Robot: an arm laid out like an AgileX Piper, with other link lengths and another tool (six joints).
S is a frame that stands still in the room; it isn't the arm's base.
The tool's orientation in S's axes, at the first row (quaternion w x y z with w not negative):
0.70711 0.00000 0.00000 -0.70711
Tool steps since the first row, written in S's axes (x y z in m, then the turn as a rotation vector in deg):
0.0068 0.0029 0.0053 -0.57 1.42 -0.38
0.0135 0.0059 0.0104 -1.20 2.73 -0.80
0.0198 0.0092 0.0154 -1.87 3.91 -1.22
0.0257 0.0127 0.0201 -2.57 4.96 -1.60
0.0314 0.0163 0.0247 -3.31 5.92 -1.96
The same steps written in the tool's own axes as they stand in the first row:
-0.0029 0.0068 0.0053 -1.42 -0.57 -0.38
-0.0059 0.0135 0.0104 -2.73 -1.20 -0.80
-0.0092 0.0198 0.0154 -3.91 -1.87 -1.22
-0.0127 0.0257 0.0201 -4.96 -2.57 -1.60
-0.0163 0.0314 0.0247 -5.92 -3.31 -1.96

